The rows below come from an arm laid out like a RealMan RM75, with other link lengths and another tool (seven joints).
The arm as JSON. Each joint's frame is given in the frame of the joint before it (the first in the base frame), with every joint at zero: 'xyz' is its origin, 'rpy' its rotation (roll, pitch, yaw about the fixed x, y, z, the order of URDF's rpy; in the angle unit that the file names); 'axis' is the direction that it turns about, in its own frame. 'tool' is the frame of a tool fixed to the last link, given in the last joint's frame.
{
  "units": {
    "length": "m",
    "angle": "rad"
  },
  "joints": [
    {
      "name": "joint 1",
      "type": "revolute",
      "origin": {
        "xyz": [
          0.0,
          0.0,
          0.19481
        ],
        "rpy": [
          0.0,
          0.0,
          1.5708
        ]
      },
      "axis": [
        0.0,
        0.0,
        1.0
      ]
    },
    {
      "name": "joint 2",
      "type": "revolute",
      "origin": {
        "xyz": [
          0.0,
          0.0,
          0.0
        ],
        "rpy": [
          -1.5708,
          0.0,
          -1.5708
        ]
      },
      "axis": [
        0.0,
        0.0,
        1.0
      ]
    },
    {
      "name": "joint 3",
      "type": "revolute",
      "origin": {
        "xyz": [
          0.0,
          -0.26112,
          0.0
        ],
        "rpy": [
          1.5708,
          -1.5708,
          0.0
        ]
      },
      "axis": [
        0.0,
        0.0,
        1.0
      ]
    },
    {
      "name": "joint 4",
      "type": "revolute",
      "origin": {
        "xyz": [
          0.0,
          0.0,
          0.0
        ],
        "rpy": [
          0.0,
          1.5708,
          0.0
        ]
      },
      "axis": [
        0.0,
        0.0,
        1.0
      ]
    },
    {
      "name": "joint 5",
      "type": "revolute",
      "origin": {
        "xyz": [
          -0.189,
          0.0,
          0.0
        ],
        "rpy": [
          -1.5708,
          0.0,
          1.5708
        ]
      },
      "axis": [
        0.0,
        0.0,
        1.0
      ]
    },
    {
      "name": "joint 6",
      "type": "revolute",
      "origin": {
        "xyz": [
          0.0,
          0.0,
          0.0
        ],
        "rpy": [
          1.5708,
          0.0,
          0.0
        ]
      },
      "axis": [
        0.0,
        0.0,
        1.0
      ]
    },
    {
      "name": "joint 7",
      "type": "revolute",
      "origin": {
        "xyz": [
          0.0,
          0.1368,
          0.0
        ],
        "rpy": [
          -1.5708,
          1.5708,
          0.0
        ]
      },
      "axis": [
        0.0,
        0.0,
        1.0
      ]
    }
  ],
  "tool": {
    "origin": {
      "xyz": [
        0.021,
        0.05,
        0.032
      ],
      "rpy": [
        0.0,
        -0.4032,
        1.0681
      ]
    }
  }
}
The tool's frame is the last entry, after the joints.
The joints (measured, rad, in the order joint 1, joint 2, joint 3, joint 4, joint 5, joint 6, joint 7), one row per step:
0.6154, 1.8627, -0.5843, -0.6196, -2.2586, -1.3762, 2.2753
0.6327, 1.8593, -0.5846, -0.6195, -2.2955, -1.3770, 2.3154
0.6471, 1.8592, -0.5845, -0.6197, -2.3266, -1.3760, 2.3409
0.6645, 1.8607, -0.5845, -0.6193, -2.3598, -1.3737, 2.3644
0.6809, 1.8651, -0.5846, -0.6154, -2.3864, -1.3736, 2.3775
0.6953, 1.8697, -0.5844, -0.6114, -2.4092, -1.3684, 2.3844
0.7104, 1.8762, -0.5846, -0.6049, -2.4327, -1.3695, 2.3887
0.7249, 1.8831, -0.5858, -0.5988, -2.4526, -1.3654, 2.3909
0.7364, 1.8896, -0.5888, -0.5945, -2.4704, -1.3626, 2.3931
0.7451, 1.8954, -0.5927, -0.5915, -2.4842, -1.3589, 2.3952
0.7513, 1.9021, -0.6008, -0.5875, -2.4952, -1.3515, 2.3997
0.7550, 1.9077, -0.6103, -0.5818, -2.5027, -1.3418, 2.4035
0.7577, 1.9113, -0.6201, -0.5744, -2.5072, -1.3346, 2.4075
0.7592, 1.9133, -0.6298, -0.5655, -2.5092, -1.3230, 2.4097
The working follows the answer.
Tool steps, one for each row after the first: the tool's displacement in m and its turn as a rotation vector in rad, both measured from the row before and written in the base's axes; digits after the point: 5 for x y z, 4 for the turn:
-0.00185, 0.00129, 0.00092, -0.0195, -0.0121, -0.0259
-0.00144, 0.00125, -0.00007, -0.0153, -0.0135, -0.0154
-0.00220, 0.00203, -0.00069, -0.0159, -0.0159, -0.0118
-0.00291, 0.00141, -0.00269, -0.0183, -0.0105, -0.0034
-0.00211, 0.00193, -0.00241, -0.0121, -0.0126, 0.0001
-0.00291, 0.00058, -0.00400, -0.0211, -0.0091, 0.0031
-0.00276, 0.00141, -0.00389, -0.0156, -0.0103, 0.0052
-0.00209, 0.00066, -0.00347, -0.0154, -0.0106, 0.0045
-0.00153, 0.00050, -0.00294, -0.0119, -0.0095, 0.0036
-0.00087, -0.00013, -0.00365, -0.0111, -0.0097, 0.0001
-0.00002, -0.00048, -0.00349, -0.0089, -0.0090, -0.0016
0.00008, -0.00094, -0.00306, -0.0096, -0.0062, -0.0028
0.00088, -0.00045, -0.00245, -0.0046, -0.0072, -0.0030

Tool pose at each row, in the base's axes (x y z in m, rotation vector in rad; rounded; the steps above come from the unrounded poses):
0.34227, 0.34141, -0.00493, -2.2391, 0.8672, 0.7470
0.34042, 0.34271, -0.00401, -2.2430, 0.8995, 0.7153
0.33898, 0.34396, -0.00408, -2.2492, 0.9177, 0.6877
0.33678, 0.34599, -0.00477, -2.2583, 0.9311, 0.6586
0.33387, 0.34740, -0.00746, -2.2736, 0.9393, 0.6385
0.33176, 0.34932, -0.00986, -2.2858, 0.9394, 0.6195
0.32886, 0.34991, -0.01387, -2.3071, 0.9425, 0.6027
0.32610, 0.35132, -0.01775, -2.3249, 0.9399, 0.5870
0.32401, 0.35198, -0.02122, -2.3421, 0.9378, 0.5707
0.32249, 0.35248, -0.02416, -2.3555, 0.9352, 0.5564
0.32162, 0.35235, -0.02782, -2.3661, 0.9362, 0.5406
0.32159, 0.35187, -0.03130, -2.3736, 0.9382, 0.5258
0.32167, 0.35093, -0.03437, -2.3807, 0.9433, 0.5137
0.32254, 0.35048, -0.03682, -2.3834, 0.9457, 0.5021

